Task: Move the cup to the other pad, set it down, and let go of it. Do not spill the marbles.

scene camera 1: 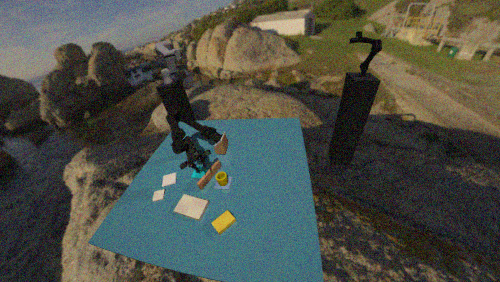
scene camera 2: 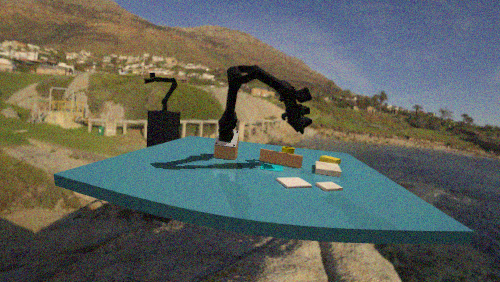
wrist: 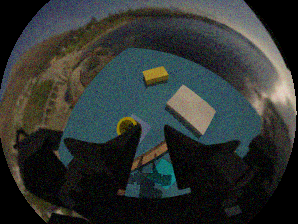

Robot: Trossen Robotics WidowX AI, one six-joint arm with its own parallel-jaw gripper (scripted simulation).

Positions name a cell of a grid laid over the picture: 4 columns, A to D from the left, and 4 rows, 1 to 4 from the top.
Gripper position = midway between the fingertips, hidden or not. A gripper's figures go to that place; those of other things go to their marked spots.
Labels:
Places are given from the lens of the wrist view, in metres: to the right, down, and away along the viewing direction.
gripper (wrist: C3): 0.01, 0.02, 0.09
beige slab (wrist: C2): 0.16, -0.02, 0.22

